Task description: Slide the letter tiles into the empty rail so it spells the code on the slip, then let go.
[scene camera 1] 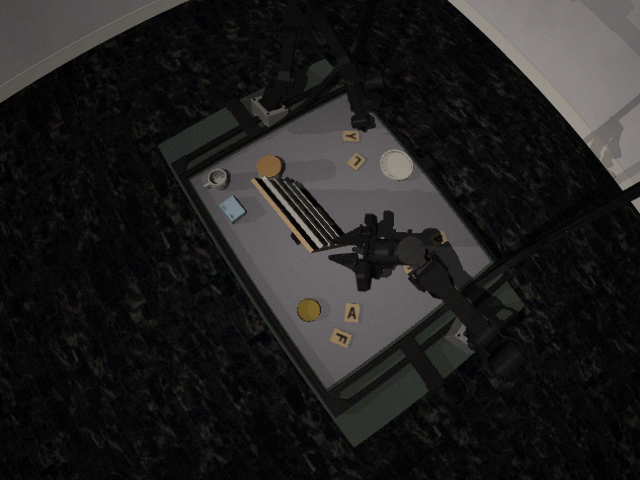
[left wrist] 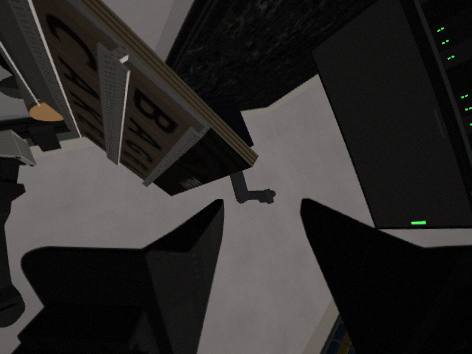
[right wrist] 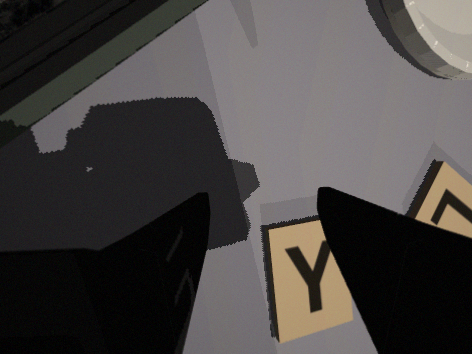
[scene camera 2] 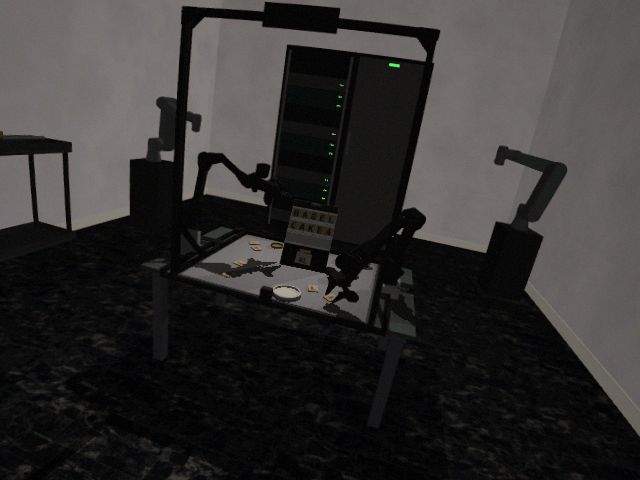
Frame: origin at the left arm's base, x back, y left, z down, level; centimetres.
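Seen in the pictures: left gripper, fingertip midpoint: (scene camera 1: 330,249) (left wrist: 262,206) (scene camera 2: 289,195); right gripper, fingertip midpoint: (scene camera 1: 364,127) (right wrist: 262,200) (scene camera 2: 328,299); left arm's base at its link origin: (scene camera 2: 189,229); right arm's base at its link origin: (scene camera 1: 269,104) (left wrist: 4,160) (scene camera 2: 390,280).
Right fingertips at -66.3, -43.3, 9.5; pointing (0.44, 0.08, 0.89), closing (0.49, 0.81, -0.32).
Note:
Pixels of each thing's middle, then the offset from my right fingertips to it, as dx, dy, dz.
- letter board at the middle of its body: (scene camera 1: 293,228) (scene camera 2: 310,238) +4.2, +48.9, -10.2
- slip at the middle of its body: (scene camera 2: 303,258) +7.9, +37.8, -2.4
- Y tile at the middle of its body: (right wrist: 310,275) (scene camera 1: 350,136) -2.1, +5.1, +1.9
- L at the middle of its body: (right wrist: 454,215) (scene camera 1: 356,161) (scene camera 2: 313,288) +5.0, +12.8, +1.9
- F tile at the middle of its body: (scene camera 1: 340,338) +33.6, +65.8, +1.9
- white dish at the middle of its body: (scene camera 1: 396,165) (scene camera 2: 286,292) +17.3, +5.5, +1.4
- orange disc at the middle of its body: (left wrist: 49,96) (scene camera 1: 269,170) -16.0, +34.6, -1.3
- mug at the middle of its body: (scene camera 1: 215,182) -28.4, +48.1, -0.6
- blue block at the middle of its body: (scene camera 1: 232,209) -18.0, +52.2, +0.9
- yellow disc at the middle of its body: (scene camera 1: 308,310) +20.7, +64.4, +1.5
The letter board (scene camera 1: 287,210) (scene camera 2: 310,239) (left wrist: 150,105) stands tilted; its upper rails read BAGEL and CAKE4, with an empty rail below. A slip (scene camera 2: 302,259) at its foot is too small to read surely. The Y tile (scene camera 1: 351,136) (right wrist: 305,285) and a tile like an L (scene camera 1: 356,161) (scene camera 2: 313,288) (right wrist: 444,180) lie flat. The A tile (scene camera 1: 352,313) and F tile (scene camera 1: 341,337) lie lower down; two tiles are partly hidden under the left arm. My right gripper (right wrist: 262,200) is open and empty, low over the Y tile's edge. My left gripper (scene camera 1: 330,251) (left wrist: 262,206) is open and empty by the board's end.
A white dish (scene camera 1: 396,165) (scene camera 2: 286,292) (right wrist: 445,30) is near the L-like tile. An orange disc (scene camera 1: 269,165), a mug (scene camera 1: 218,178) and a blue block (scene camera 1: 232,208) are around the board's upper-left end in scene camera 1. A yellow disc (scene camera 1: 309,310) is beside the A tile.

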